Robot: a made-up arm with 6 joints. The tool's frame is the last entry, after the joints. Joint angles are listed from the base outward. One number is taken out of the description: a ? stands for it. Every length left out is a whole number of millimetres.
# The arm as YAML. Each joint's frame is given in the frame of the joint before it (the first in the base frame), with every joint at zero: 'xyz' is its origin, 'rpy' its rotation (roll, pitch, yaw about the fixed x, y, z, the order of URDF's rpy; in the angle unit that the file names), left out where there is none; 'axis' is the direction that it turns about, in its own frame. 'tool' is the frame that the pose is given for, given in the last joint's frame.
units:
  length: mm
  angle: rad
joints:
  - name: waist
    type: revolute
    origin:
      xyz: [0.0, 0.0, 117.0]
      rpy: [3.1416, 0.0, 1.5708]
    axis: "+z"
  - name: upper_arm
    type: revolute
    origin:
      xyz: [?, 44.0, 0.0]
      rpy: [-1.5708, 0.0, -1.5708]
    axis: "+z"
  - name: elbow
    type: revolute
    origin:
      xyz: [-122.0, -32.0, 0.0]
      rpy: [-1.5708, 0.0, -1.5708]
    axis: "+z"
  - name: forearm
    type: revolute
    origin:
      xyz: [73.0, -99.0, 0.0]
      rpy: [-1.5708, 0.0, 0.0]
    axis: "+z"
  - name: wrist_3
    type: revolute
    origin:
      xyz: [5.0, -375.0, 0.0]
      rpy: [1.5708, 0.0, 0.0]
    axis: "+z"
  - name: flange
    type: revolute
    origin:
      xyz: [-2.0, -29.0, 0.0]
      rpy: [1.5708, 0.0, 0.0]
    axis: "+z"
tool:
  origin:
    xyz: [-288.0, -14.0, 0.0]
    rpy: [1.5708, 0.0, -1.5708]
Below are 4 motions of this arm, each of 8 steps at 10 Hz.
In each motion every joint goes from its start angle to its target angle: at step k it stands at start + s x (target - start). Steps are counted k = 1, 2, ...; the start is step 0. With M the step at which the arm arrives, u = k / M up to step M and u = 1 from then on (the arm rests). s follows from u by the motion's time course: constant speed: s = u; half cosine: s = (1 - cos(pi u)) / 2; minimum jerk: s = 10 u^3 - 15 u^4 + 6 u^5.
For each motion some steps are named. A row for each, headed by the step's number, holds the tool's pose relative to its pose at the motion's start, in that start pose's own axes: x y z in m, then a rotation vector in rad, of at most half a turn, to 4 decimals.
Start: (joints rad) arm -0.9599 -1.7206 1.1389 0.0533 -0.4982 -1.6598
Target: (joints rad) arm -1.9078 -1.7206 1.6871 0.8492 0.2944 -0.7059
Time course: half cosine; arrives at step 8
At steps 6, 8:
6: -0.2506 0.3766 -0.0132 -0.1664 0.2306 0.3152
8: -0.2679 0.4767 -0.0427 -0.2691 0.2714 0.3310

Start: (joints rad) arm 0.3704 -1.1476 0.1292 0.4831 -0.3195 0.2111
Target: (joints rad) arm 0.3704 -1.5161 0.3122 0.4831 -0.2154 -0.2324
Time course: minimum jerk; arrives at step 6
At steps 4, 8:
4: -0.0986 -0.0008 -0.1282 -0.2423 -0.6193 0.0856
8: -0.1127 -0.0072 -0.1762 -0.3059 -0.7843 0.1130

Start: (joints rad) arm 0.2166 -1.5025 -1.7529 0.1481 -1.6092 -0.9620
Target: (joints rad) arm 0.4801 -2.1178 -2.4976 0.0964 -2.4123 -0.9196
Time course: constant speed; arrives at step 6
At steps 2, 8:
2: 0.0346 -0.0297 0.0018 0.1707 0.1691 -0.4329
8: 0.0105 -0.0019 -0.0115 0.2723 0.2554 -1.4052

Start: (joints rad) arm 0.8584 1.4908 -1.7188 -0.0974 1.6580 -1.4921
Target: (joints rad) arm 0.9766 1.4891 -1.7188 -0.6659 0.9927 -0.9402
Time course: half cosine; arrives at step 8
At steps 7, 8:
7: 0.0197 -0.4374 -0.1677 0.7709 0.5758 -0.5106
8: 0.0168 -0.4524 -0.1823 0.8076 0.6015 -0.5214

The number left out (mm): -405.0
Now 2 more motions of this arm.
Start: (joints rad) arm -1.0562 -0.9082 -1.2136 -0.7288 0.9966 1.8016
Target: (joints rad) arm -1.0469 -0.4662 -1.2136 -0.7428 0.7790 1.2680
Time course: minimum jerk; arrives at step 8
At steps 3, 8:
3: -0.0439 -0.0007 0.0013 -0.0090 -0.0499 0.1351
8: -0.1447 -0.0569 0.0147 0.0899 -0.1756 0.4858

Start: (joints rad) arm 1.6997 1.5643 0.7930 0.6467 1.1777 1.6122
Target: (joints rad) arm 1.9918 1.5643 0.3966 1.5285 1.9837 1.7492
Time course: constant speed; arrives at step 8
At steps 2, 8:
2: -0.0214 0.0326 0.0052 0.2484 0.0844 -0.0609
8: -0.1065 0.0954 0.0185 0.8868 0.7666 -0.3097

